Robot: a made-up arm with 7 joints. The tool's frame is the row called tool. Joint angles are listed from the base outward.
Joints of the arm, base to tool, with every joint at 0 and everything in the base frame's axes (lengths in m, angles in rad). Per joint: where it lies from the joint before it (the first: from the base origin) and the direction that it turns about. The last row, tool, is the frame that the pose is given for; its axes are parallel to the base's.
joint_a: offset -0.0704 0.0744 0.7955 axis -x
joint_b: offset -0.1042 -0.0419 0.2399 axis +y
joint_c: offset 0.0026 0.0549 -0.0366 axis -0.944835 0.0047 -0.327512
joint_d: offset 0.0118 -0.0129 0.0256 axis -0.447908 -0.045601 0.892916
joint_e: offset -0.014 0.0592 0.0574 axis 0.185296 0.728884 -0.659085
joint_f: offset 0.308 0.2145 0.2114 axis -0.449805 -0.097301 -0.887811
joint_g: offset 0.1 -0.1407 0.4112 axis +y
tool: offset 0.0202 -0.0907 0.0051
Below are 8 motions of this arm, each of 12 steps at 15 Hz.
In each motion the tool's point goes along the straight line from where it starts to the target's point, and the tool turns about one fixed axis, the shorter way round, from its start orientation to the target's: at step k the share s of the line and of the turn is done. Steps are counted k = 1, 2, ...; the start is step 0. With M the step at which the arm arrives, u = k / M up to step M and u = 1 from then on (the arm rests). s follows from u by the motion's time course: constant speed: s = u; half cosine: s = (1 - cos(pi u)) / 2; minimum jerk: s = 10 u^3 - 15 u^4 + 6 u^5.
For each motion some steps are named. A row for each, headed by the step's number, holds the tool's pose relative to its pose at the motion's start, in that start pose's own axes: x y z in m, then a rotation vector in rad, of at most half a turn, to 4 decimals.
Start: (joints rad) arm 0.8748 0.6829 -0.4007 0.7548 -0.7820 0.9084 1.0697
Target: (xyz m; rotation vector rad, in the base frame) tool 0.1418 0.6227 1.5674 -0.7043 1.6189 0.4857
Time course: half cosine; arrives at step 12
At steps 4, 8, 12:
4: 0.0554 -0.0738 0.0292 -0.0639 0.1335 0.1638
8: 0.1662 -0.2213 0.0876 -0.1916 0.4005 0.4914
12: 0.2216 -0.2951 0.1168 -0.2555 0.5340 0.6553

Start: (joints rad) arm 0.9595 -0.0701 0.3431 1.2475 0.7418 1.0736 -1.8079
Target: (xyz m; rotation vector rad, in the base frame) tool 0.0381 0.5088 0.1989 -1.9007 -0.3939 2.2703
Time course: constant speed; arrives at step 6
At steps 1, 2, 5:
1: -0.0041 0.0486 0.0237 0.0783 -0.0271 0.0418
2: -0.0081 0.0972 0.0474 0.1566 -0.0542 0.0837
5: -0.0203 0.2430 0.1184 0.3914 -0.1356 0.2092

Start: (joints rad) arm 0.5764 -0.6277 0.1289 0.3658 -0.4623 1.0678 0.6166
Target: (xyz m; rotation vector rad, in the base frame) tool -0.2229 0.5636 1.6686 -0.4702 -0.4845 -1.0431
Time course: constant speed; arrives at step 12
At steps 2, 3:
2: 0.1298 -0.0285 -0.0288 -0.0113 0.0891 -0.0817
3: 0.1946 -0.0428 -0.0432 -0.0170 0.1337 -0.1226

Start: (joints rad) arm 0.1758 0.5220 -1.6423 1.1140 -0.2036 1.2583 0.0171
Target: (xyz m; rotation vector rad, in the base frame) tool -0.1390 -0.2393 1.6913 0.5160 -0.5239 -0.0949
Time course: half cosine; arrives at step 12
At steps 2, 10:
2: 0.0074 0.0171 -0.0096 -0.0117 -0.0133 0.0216
10: 0.1026 0.2380 -0.1338 -0.1631 -0.1856 0.3015

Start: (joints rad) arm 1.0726 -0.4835 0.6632 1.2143 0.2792 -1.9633 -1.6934
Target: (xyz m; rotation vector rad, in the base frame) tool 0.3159 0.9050 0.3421 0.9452 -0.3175 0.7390
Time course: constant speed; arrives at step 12
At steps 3, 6, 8, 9, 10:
3: 0.0650 0.1026 0.0576 0.1535 -0.2413 0.0329
6: 0.1300 0.2053 0.1152 0.3070 -0.4826 0.0658
8: 0.1733 0.2737 0.1537 0.4094 -0.6435 0.0877
9: 0.1950 0.3079 0.1729 0.4606 -0.7240 0.0987
10: 0.2166 0.3421 0.1921 0.5117 -0.8044 0.1097

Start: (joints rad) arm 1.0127 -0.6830 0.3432 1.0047 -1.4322 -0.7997 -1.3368
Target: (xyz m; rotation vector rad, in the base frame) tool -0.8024 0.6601 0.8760 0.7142 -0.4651 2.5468
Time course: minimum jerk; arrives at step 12
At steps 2, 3, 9, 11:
2: -0.0017 0.0021 0.0152 -0.0333 -0.0202 0.0010
3: -0.0050 0.0061 0.0443 -0.0971 -0.0590 0.0031
9: -0.0434 0.0527 0.3839 -0.8409 -0.5108 0.0265
11: -0.0481 0.0585 0.4261 -0.9332 -0.5669 0.0294

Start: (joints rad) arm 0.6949 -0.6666 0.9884 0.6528 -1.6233 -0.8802 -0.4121
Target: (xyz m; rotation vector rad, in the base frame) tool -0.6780 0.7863 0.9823 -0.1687 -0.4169 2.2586
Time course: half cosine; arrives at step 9
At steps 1, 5, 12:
1: -0.0182 0.0068 0.0107 -0.0174 -0.0374 -0.0182
5: -0.3538 0.1316 0.2079 -0.3377 -0.7278 -0.3534
12: -0.6029 0.2242 0.3542 -0.5755 -1.2403 -0.6021

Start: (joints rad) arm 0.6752 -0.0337 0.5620 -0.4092 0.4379 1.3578 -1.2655
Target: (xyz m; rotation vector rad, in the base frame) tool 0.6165 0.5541 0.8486 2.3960 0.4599 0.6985
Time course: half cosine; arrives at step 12
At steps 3, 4, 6, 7, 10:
3: -0.0480 0.0472 0.0661 -0.1217 -0.0624 0.0082
4: -0.0820 0.0805 0.1129 -0.2078 -0.1064 0.0139
6: -0.1640 0.1610 0.2257 -0.4156 -0.2129 0.0279
7: -0.2064 0.2027 0.2842 -0.5231 -0.2680 0.0351
10: -0.3060 0.3005 0.4213 -0.7755 -0.3973 0.0520

